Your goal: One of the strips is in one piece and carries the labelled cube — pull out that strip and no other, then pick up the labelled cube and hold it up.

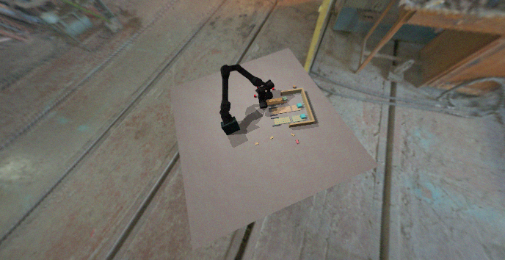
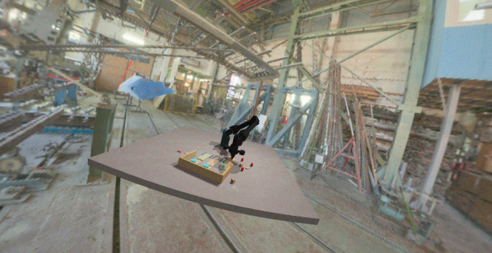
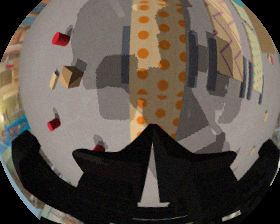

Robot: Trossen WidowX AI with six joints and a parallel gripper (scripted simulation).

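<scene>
The strip lies 90 mm ahead of my gripper tip and 20 mm to the right of it. From my gripper tip the other things lie so: cube (190 mm ahead, 30 mm to the right, 20 mm above).
</scene>
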